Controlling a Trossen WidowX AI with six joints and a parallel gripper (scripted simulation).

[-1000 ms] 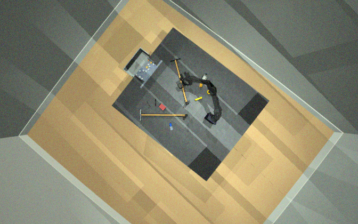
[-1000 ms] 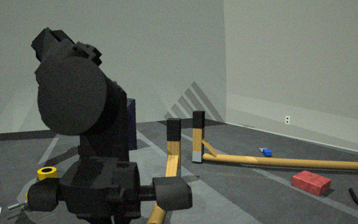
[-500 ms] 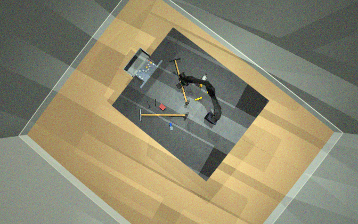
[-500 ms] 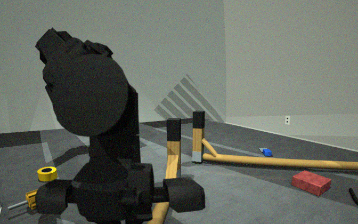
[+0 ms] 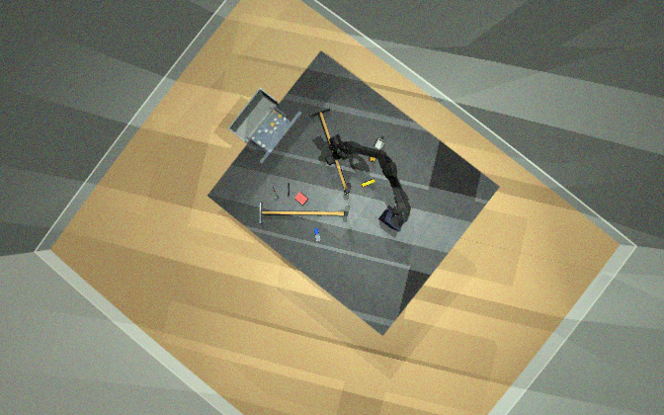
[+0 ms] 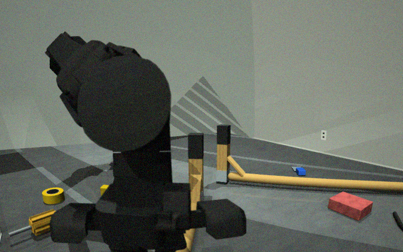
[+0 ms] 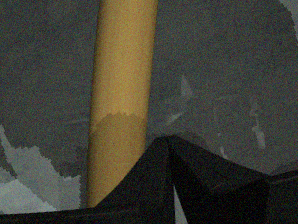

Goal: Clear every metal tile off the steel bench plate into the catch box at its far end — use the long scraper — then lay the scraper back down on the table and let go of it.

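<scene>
Right now the scraper is 5 cm above my gripper tip and 3 cm ahead of it. Round my gripper tip: yellow-handled screwdriver 21 cm behind, 13 cm to the right, 1 cm above; then yellow tape ring 34 cm behind, 10 cm to the right; then yellow level 28 cm behind, 4 cm to the left, 1 cm above.
</scene>
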